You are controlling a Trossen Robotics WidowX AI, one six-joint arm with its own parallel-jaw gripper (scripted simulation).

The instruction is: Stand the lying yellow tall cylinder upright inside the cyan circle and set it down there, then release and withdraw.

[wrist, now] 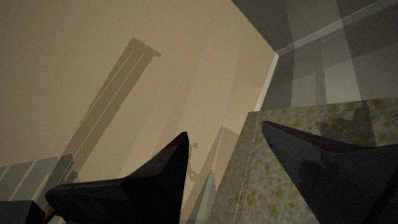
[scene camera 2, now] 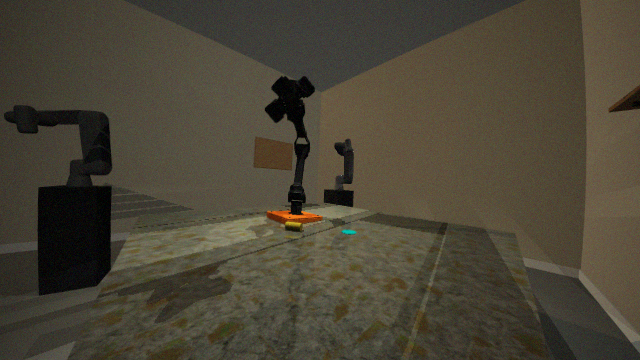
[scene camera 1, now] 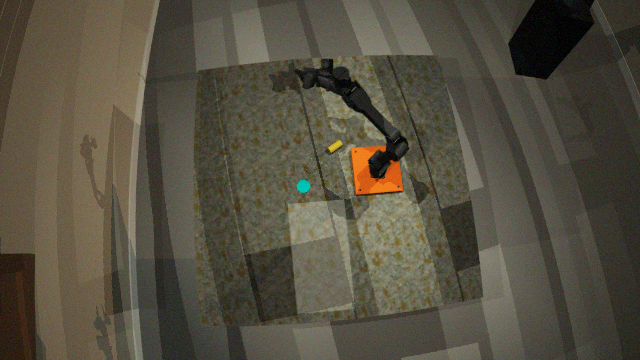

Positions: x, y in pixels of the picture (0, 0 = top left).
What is my gripper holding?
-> Nothing.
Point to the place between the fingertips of my gripper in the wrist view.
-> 224, 131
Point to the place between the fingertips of my gripper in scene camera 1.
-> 299, 69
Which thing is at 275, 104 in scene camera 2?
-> My gripper.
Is my gripper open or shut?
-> Open.
